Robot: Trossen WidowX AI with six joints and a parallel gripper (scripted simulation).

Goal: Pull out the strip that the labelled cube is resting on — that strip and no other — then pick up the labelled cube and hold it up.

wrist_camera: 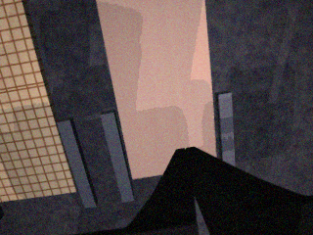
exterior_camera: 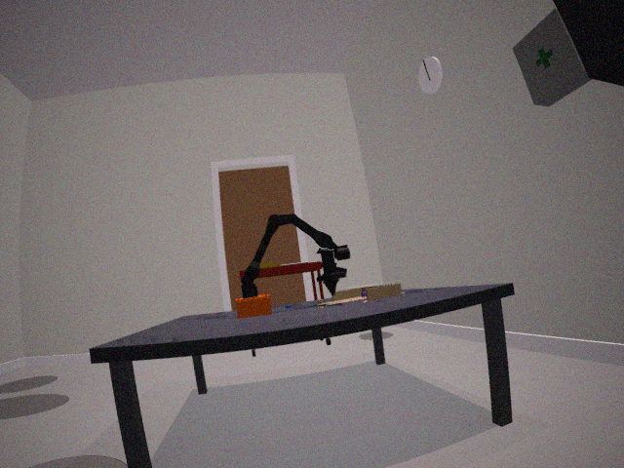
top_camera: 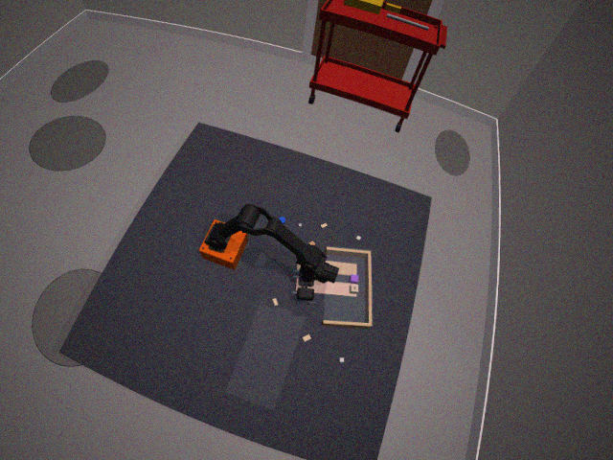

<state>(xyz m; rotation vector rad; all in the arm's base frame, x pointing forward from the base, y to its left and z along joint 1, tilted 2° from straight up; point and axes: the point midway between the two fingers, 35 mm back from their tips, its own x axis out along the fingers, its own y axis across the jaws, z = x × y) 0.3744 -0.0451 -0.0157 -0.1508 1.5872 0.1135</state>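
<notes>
The pink strip lies 90 mm ahead of my gripper tip, 20 mm to the left of it and 40 mm below it. Also, from my gripper tip: blue disc 170 mm behind, 270 mm to the left, 40 mm below; then labelled cube 200 mm ahead, 40 mm to the left, 20 mm below.
</notes>
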